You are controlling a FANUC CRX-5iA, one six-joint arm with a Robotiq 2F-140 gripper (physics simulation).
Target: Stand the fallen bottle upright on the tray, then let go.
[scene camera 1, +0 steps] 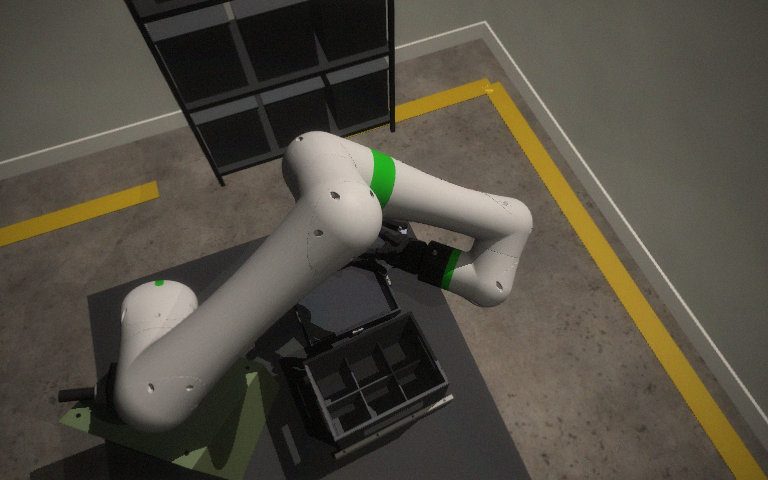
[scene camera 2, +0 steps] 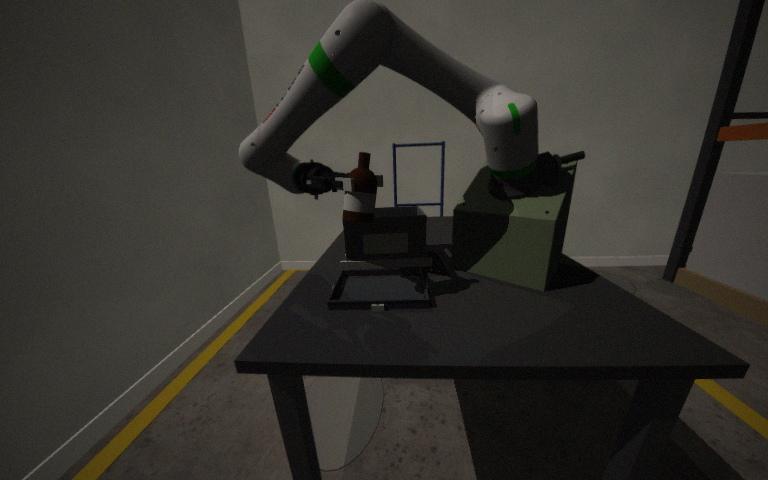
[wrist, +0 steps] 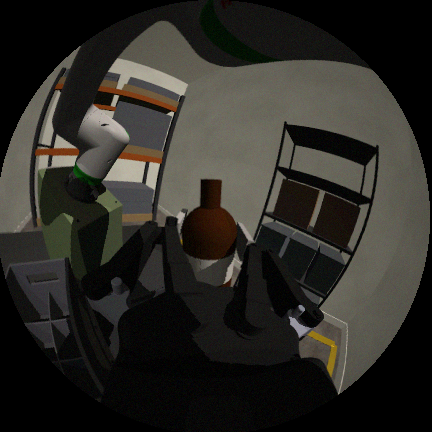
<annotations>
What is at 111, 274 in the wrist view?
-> The gripper.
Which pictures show the brown bottle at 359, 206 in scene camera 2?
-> Scene camera 2 and the wrist view only.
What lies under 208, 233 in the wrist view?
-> A brown bottle.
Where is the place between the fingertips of the gripper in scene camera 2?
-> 368, 182
</annotations>
